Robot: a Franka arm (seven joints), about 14 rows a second.
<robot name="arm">
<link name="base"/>
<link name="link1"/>
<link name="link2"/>
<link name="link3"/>
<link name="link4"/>
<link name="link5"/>
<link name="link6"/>
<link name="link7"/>
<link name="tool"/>
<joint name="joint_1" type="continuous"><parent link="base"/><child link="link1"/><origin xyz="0 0 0.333" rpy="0 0 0"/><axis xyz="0 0 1"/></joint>
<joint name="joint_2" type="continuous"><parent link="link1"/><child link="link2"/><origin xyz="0 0 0" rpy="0 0 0"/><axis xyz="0 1 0"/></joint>
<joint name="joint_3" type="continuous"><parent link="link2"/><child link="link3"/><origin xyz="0 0 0.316" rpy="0 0 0"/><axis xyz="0 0 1"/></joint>
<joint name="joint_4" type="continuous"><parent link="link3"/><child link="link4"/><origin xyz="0.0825 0 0" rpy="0 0 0"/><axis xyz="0 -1 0"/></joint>
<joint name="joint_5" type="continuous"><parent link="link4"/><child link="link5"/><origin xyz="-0.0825 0 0.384" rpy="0 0 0"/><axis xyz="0 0 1"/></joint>
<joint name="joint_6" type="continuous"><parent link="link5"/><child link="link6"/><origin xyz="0 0 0" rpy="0 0 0"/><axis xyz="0 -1 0"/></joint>
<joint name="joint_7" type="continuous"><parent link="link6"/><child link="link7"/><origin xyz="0.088 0 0" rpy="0 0 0"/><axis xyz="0 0 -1"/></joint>
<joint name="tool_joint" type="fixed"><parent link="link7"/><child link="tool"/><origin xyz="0 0 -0.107" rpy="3.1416 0 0"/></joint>
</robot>
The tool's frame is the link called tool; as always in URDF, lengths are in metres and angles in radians. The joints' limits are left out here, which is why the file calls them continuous.
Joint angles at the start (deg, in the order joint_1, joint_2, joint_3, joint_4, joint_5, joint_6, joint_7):
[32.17 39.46 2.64 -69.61 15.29 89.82 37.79]
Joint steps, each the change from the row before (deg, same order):
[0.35 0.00 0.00 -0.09 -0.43 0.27 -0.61]
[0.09 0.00 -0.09 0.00 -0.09 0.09 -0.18]
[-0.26 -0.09 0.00 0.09 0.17 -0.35 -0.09]
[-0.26 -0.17 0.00 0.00 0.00 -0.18 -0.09]
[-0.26 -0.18 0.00 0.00 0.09 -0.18 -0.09]
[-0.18 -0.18 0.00 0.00 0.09 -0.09 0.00]
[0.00 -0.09 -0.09 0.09 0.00 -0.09 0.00]
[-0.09 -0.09 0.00 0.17 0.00 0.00 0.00]
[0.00 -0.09 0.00 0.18 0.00 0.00 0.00]
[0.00 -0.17 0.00 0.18 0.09 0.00 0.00]
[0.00 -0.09 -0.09 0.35 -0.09 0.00 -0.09]
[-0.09 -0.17 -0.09 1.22 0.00 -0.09 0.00]
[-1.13 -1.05 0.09 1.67 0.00 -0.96 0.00]
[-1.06 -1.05 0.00 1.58 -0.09 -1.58 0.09]
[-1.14 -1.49 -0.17 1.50 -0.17 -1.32 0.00]
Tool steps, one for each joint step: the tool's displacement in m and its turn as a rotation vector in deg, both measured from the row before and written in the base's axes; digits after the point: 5 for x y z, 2 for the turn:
[-0.00186 0.00289 -0.00070 0.00 -0.42 0.97]
[0.00011 0.00016 -0.00003 0.00 -0.16 0.19]
[0.00124 -0.00250 0.00160 0.10 0.23 -0.14]
[0.00147 -0.00277 0.00194 0.04 0.00 -0.13]
[0.00137 -0.00264 0.00211 0.12 0.04 -0.16]
[0.00096 -0.00177 0.00218 0.12 -0.03 -0.18]
[0.00050 -0.00065 0.00167 0.01 -0.11 -0.05]
[0.00104 -0.00068 0.00241 0.14 -0.22 -0.09]
[0.00041 0.00023 0.00249 0.15 -0.23 0.00]
[0.00028 0.00034 0.00352 0.26 -0.25 -0.03]
[0.00137 -0.00037 0.00372 0.16 -0.45 0.03]
[0.00367 -0.00014 0.01145 0.67 -1.12 -0.17]
[0.00807 -0.01030 0.02521 1.04 -1.47 -0.83]
[0.00563 -0.01165 0.02383 0.52 -0.96 -0.72]
[0.00556 -0.01474 0.02866 0.65 -1.61 -0.92]

